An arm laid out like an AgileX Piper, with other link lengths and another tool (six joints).
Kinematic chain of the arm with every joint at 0, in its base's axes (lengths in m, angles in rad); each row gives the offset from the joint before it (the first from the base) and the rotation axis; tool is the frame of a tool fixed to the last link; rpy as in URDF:
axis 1: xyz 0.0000 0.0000 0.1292 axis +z
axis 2: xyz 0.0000 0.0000 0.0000 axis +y
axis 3: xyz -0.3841 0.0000 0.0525 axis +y
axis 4: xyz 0.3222 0.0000 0.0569 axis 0.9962 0 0.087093
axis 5: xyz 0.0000 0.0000 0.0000 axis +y
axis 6: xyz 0.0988 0.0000 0.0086 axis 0.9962 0 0.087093
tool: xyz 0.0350 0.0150 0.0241 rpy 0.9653 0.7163 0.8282
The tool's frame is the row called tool.
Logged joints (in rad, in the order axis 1, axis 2, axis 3, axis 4, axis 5, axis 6), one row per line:
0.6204 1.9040 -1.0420 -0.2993 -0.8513 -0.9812
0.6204 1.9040 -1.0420 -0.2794 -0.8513 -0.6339
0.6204 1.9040 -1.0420 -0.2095 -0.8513 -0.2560
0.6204 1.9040 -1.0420 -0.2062 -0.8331 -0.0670
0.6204 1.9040 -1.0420 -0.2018 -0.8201 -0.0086
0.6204 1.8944 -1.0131 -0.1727 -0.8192 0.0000
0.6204 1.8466 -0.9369 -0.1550 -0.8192 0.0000
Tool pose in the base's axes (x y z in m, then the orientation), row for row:
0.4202 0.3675 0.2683 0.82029 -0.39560 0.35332 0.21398
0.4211 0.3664 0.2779 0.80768 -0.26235 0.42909 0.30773
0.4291 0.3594 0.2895 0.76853 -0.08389 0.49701 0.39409
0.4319 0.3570 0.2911 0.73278 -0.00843 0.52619 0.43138
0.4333 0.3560 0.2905 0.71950 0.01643 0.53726 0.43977
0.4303 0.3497 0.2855 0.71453 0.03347 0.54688 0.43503
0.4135 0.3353 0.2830 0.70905 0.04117 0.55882 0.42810
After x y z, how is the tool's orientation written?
As a quaternion, w x y z.
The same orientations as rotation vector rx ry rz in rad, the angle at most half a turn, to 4 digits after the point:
-0.8423 0.7523 0.4556
-0.5612 0.9178 0.6582
-0.1821 1.0786 0.8552
-0.0185 1.1574 0.9489
0.0363 1.1878 0.9723
0.0741 1.2114 0.9636
0.0914 1.2405 0.9503

